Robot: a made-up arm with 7 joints. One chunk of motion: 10 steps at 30 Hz.
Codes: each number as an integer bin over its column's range. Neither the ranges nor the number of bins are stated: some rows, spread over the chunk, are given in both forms.
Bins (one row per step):
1: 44 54 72 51 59 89 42
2: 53 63 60 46 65 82 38
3: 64 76 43 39 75 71 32
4: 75 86 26 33 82 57 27
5: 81 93 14 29 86 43 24
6: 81 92 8 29 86 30 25
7: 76 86 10 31 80 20 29
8: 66 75 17 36 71 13 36
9: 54 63 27 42 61 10 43
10: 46 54 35 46 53 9 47
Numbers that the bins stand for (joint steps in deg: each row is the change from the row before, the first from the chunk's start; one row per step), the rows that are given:
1: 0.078 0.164 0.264 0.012 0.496 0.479 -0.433
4: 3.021 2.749 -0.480 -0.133 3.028 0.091 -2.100
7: 3.116 2.749 -0.738 -0.149 2.808 -0.358 -1.878
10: 0.268 0.164 -0.334 -0.028 -0.165 -0.491 0.122
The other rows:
2: 0.932 0.891 0.070 -0.028 1.157 0.394 -0.878
3: 1.977 1.941 -0.205 -0.085 2.258 0.261 -1.544
5: 3.591 3.315 -0.674 -0.166 3.469 -0.079 -2.433
6: 3.591 3.234 -0.771 -0.166 3.469 -0.236 -2.322
8: 2.167 1.861 -0.625 -0.109 1.817 -0.442 -1.100
9: 1.027 0.891 -0.464 -0.061 0.716 -0.479 -0.322

